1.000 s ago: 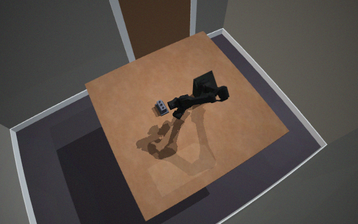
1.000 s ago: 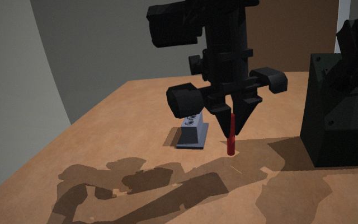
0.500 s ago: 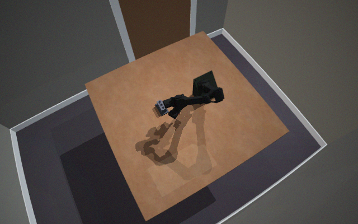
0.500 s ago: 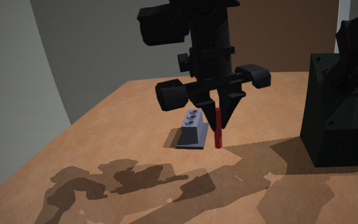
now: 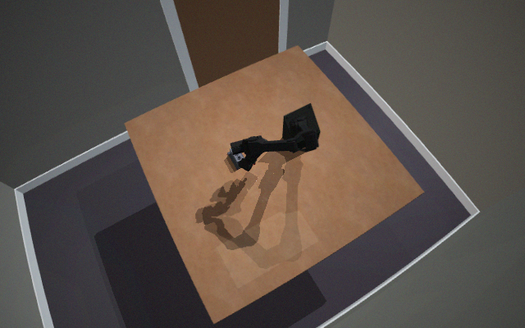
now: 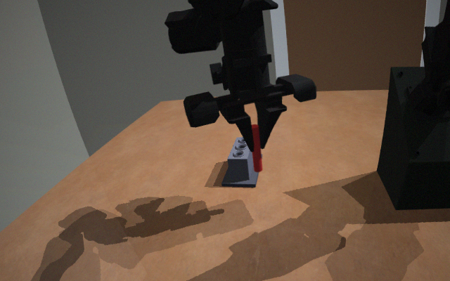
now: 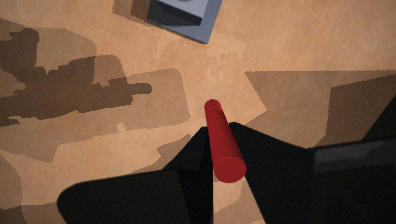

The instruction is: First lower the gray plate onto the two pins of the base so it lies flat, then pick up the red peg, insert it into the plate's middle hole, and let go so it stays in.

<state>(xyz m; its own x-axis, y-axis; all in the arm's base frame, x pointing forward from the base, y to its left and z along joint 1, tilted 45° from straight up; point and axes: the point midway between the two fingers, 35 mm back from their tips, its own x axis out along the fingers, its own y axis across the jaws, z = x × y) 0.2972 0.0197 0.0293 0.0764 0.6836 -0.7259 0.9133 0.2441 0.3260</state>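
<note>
The gray plate is 40 mm ahead of my gripper tip, 120 mm to the right of it and 70 mm below it. The rest, counted from my gripper tip: base (40 mm ahead, 120 mm to the right, 110 mm below); red peg (right at my gripper tip).
</note>
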